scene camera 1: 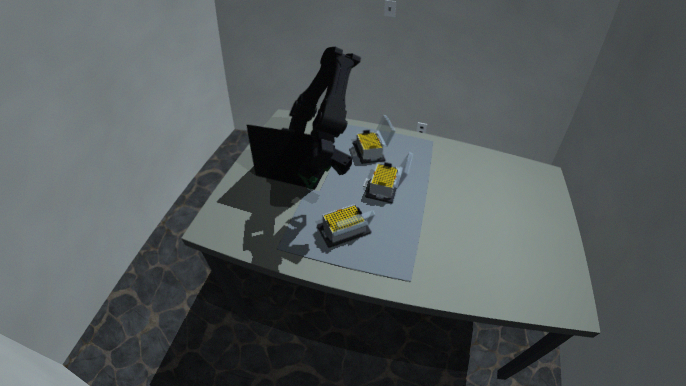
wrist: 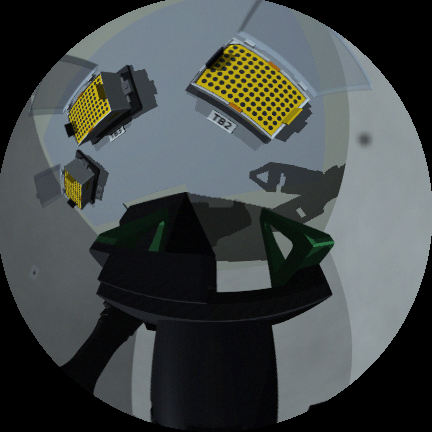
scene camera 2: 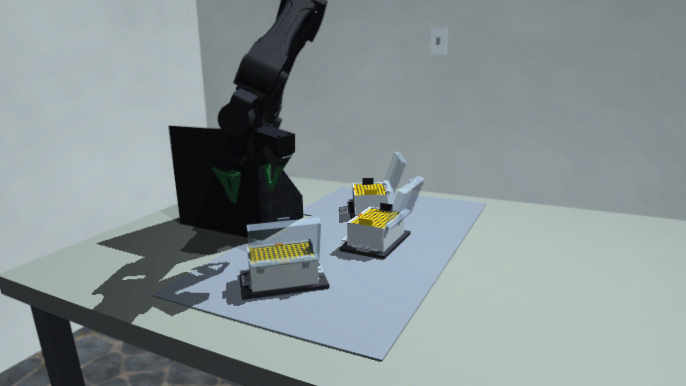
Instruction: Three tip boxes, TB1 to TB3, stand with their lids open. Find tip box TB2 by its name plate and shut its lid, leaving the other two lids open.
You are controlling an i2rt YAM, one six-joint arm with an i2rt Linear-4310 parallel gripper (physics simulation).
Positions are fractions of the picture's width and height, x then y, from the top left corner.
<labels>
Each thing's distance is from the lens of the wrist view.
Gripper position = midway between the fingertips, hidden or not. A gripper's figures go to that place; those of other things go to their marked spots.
my gripper (wrist: 0.50,0.49): 0.13 m
blue-grey mat (wrist: 0.39,0.33): 0.25 m
tip box (wrist: 0.19,0.39): 0.40 m
The marked spots on the tip box and the blue-grey mat are 0.26 m apart.
</labels>
